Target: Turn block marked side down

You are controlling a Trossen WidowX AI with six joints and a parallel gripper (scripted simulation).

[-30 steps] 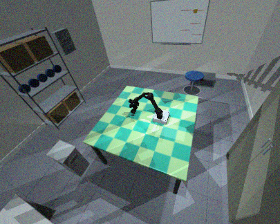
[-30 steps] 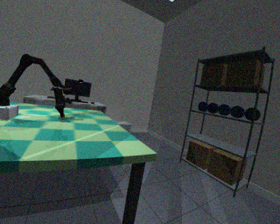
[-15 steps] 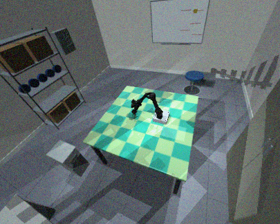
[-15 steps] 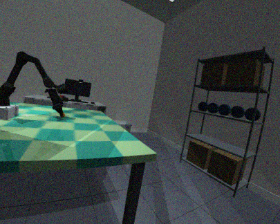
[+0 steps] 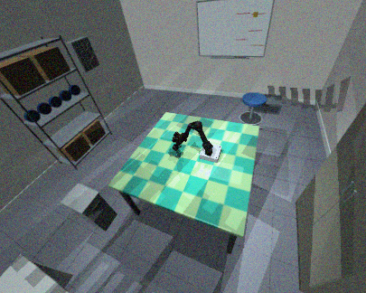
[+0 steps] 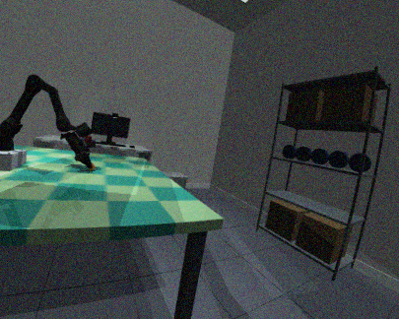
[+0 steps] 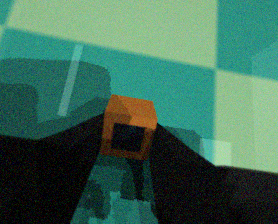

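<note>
My gripper tip is 1 cm below the orange block and 1 cm past it.
</note>
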